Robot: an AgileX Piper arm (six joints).
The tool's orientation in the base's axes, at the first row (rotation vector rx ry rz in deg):
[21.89, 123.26, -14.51]
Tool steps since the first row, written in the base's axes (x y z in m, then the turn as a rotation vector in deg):
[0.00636, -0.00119, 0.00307, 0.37, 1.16, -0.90]
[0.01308, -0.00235, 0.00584, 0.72, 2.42, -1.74]
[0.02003, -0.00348, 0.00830, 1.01, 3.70, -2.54]
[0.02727, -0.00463, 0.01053, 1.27, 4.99, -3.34]
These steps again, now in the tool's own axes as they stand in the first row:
[-0.00617, 0.00108, 0.00347, 0.75, 1.25, 0.42]
[-0.01229, 0.00233, 0.00737, 1.47, 2.58, 0.76]
[-0.01826, 0.00371, 0.01161, 2.20, 3.91, 1.03]
[-0.02421, 0.00518, 0.01621, 2.94, 5.23, 1.27]

